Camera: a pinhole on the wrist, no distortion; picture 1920 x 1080 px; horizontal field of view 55.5 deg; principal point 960.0 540.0 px. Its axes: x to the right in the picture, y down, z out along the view. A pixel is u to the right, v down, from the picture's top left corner.
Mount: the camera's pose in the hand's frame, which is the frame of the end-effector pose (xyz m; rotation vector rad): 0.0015 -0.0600 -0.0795 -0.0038 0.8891 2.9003
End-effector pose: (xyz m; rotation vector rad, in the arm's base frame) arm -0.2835 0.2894 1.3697 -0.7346 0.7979 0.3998
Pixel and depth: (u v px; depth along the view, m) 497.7 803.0 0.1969
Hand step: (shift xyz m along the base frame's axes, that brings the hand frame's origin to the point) 0.0729 0.0911 -0.0026
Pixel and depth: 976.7 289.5 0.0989
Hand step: -0.0032 0.0010 -0.0091
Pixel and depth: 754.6 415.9 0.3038
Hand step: 0.0397 0.2045 -0.0128
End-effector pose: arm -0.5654 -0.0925 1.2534 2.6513 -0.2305 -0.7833
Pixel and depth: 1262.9 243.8 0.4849
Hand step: -0.2136 -0.3291 -0.0767
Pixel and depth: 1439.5 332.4 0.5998
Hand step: -0.3331 -0.3979 -0.0921
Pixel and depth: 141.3 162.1 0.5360
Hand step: 0.0355 -0.4427 -0.2548
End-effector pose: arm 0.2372 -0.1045 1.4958 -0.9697 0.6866 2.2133
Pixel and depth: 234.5 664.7 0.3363
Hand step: -0.2425 0.1259 0.0387
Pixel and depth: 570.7 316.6 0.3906
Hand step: -0.2885 0.0517 0.0924
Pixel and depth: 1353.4 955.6 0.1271
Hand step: 0.0019 0.0257 0.0418
